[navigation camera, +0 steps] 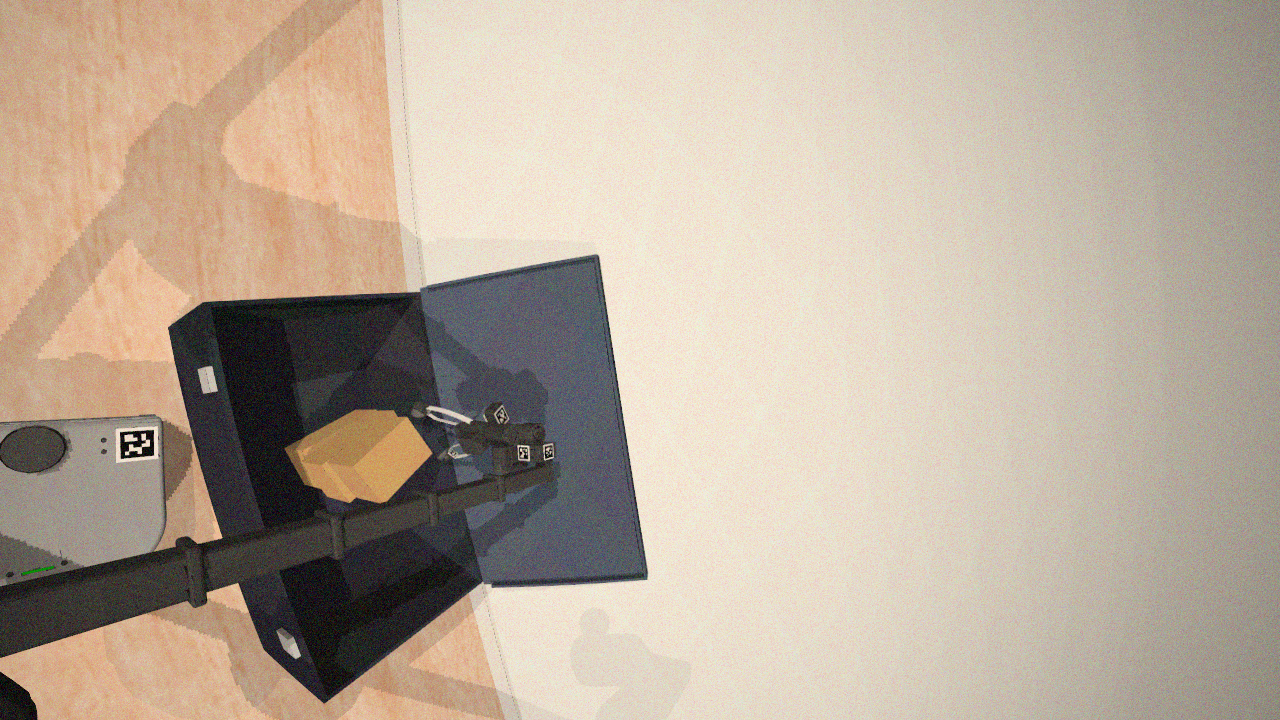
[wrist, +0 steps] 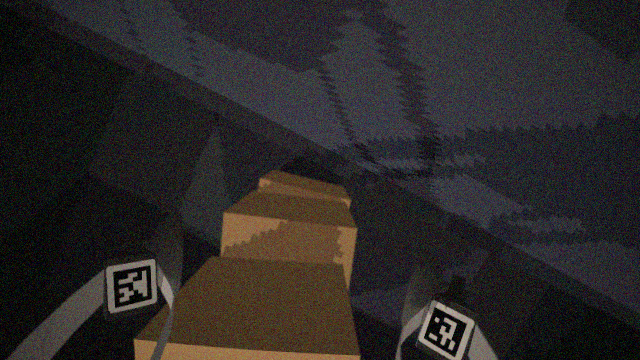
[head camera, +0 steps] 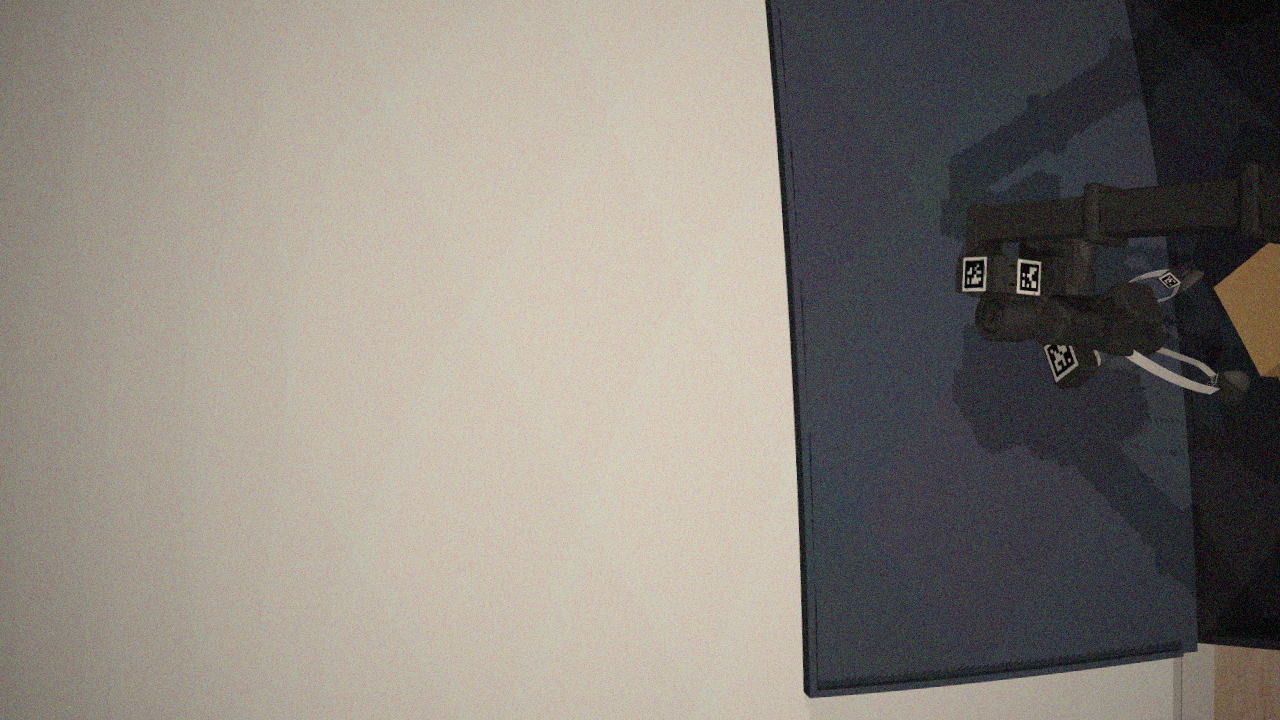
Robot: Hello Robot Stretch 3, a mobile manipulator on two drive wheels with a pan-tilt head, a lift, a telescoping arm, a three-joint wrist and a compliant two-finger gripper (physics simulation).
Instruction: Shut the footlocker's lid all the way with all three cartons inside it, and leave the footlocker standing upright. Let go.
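Observation:
The dark footlocker (head camera: 1239, 591) (navigation camera: 223, 447) stands upright on the floor with its top open. Its blue-grey lid (head camera: 895, 537) (navigation camera: 572, 358) (wrist: 475, 65) is swung back on the wall side. Three tan cartons are close together inside: the nearest to my gripper in the wrist view (wrist: 270, 305), a middle one (wrist: 290, 240) and a far one (wrist: 305, 185). The cartons overlap in the navigation view (navigation camera: 384, 456), and part of one carton (head camera: 1253, 308) shows in the head view. My gripper (head camera: 1211, 332) (navigation camera: 430, 433) (wrist: 298, 259) is open and empty, over the hinge side, fingertips near the nearest carton. Contact cannot be told.
My dark telescoping arm (navigation camera: 259, 546) reaches across the footlocker's opening to the lid side. My grey base (navigation camera: 80, 501) is on the wood floor (navigation camera: 286, 107) by the footlocker's front. A cream wall (head camera: 402, 358) (navigation camera: 895, 358) rises behind the lid.

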